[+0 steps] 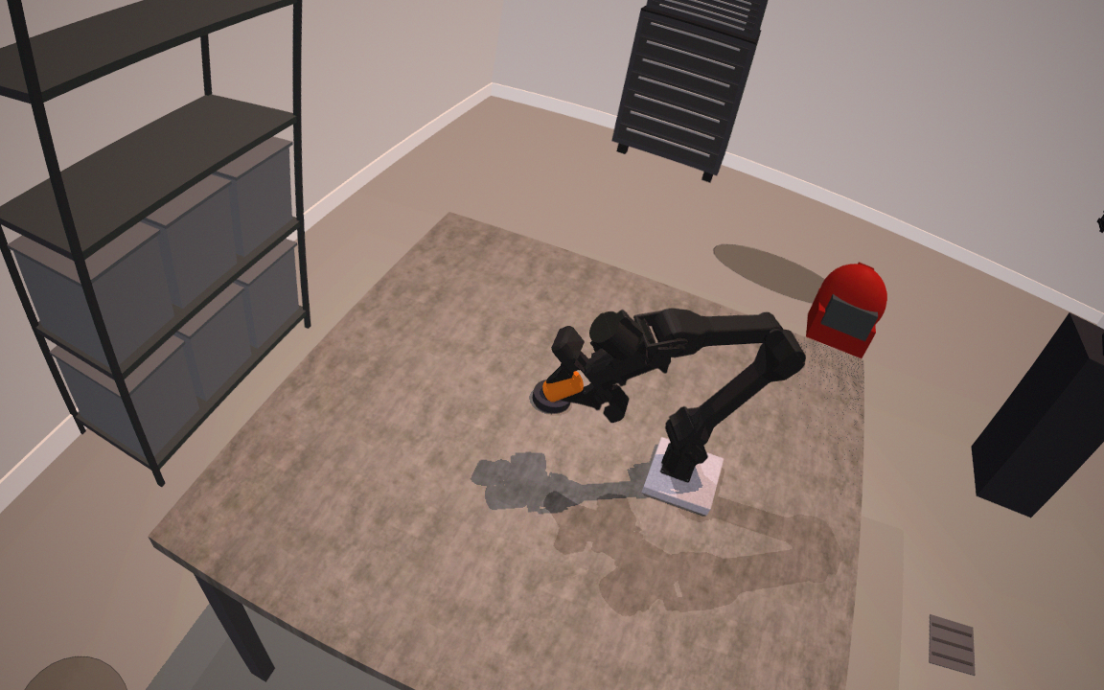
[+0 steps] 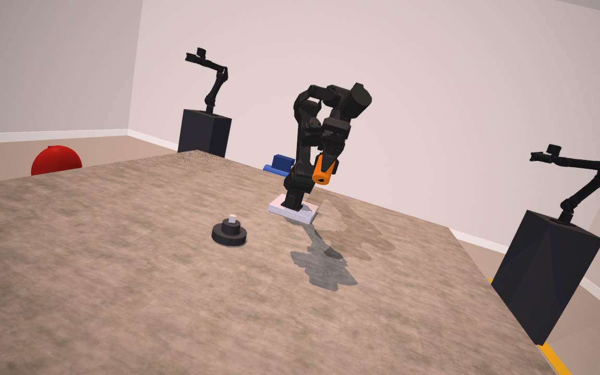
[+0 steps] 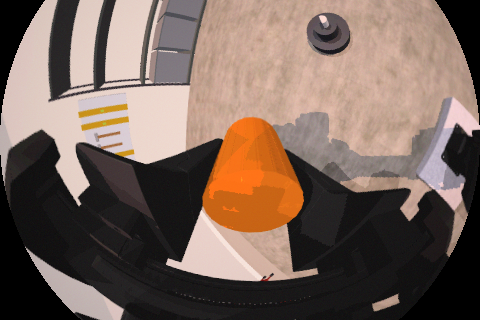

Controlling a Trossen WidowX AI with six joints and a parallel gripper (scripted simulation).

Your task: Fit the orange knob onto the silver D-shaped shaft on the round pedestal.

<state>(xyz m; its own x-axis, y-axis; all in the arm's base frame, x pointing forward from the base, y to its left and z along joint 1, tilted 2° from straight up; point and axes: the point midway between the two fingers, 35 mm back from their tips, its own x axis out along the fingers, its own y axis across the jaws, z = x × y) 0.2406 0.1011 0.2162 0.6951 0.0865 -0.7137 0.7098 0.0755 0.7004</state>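
My gripper tip is now 20 mm past the orange knob and 20 mm below it. Also, from my gripper tip: round pedestal 40 mm ahead, 180 mm to the right, 180 mm below.
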